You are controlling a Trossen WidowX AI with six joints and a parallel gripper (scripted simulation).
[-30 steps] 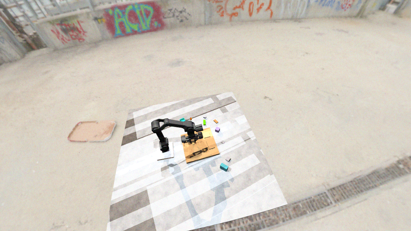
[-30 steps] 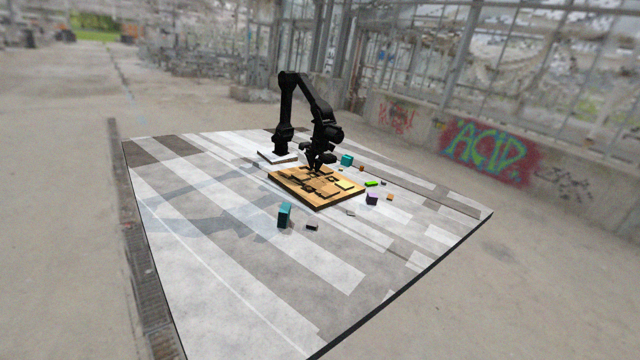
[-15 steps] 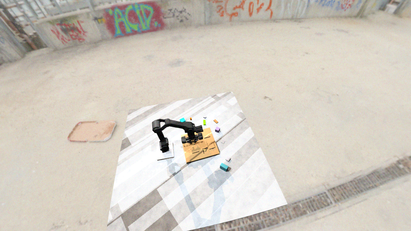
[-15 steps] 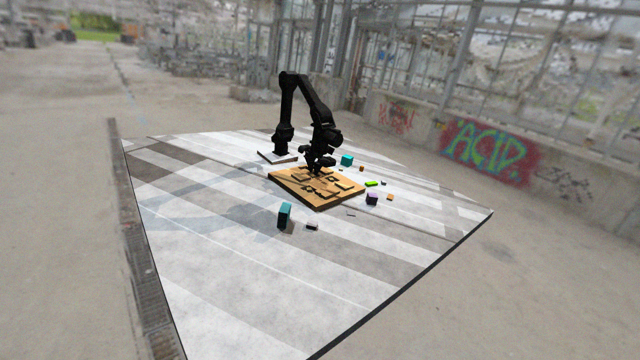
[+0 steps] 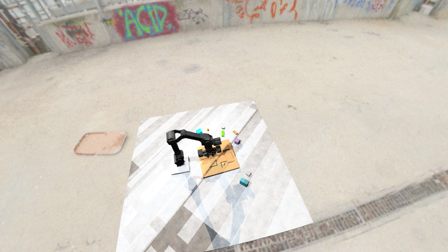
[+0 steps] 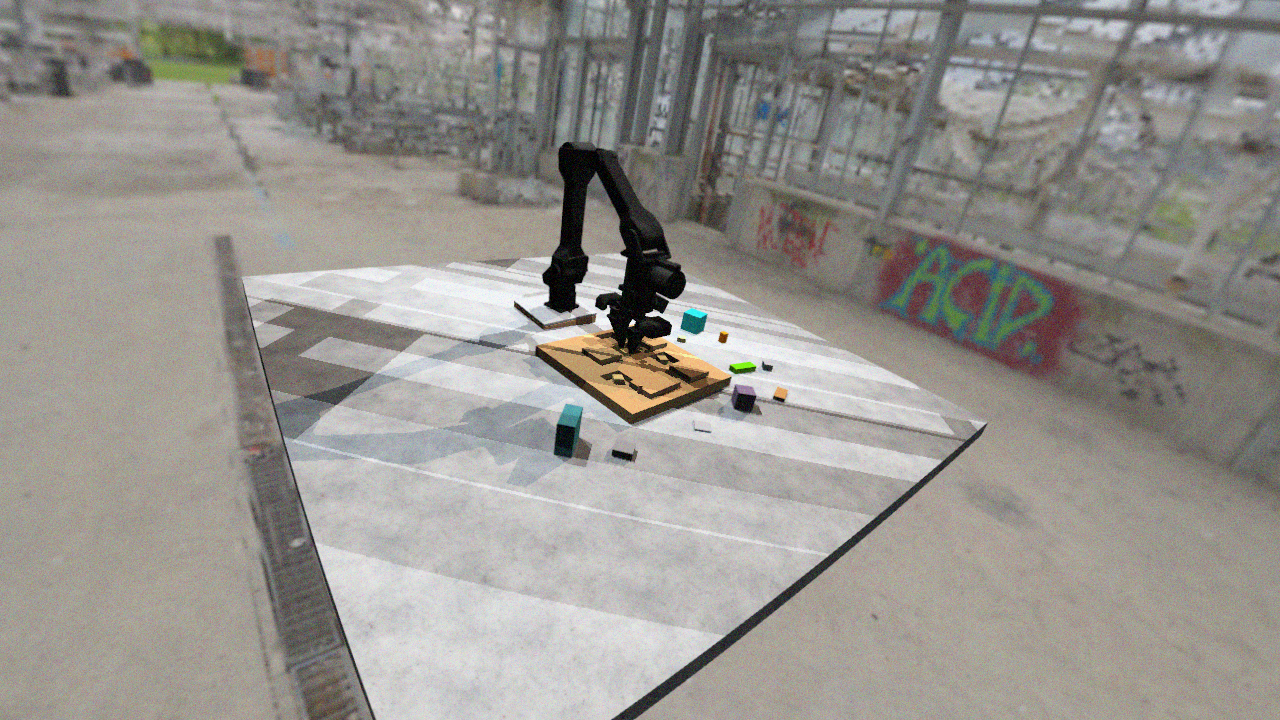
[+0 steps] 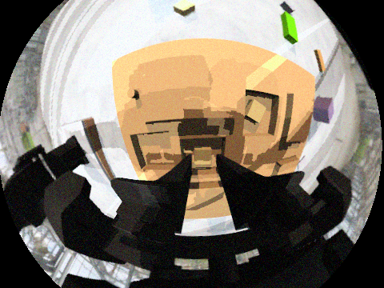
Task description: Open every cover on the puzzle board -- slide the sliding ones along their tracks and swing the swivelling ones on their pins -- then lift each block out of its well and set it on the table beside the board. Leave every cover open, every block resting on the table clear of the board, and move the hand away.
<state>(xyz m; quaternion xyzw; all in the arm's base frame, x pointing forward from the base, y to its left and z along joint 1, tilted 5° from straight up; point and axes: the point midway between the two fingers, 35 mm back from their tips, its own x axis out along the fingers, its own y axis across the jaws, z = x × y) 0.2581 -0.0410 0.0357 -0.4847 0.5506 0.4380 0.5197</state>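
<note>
Now: the tan puzzle board 50 mm ahead of my gripper tip and 10 mm to the right of it. From my gripper tip the other things lie so: green block (190 mm ahead, 200 mm to the left, 10 mm below); cyan cube (20 mm behind, 290 mm to the left); purple cube (270 mm ahead, 50 mm to the left).
</note>
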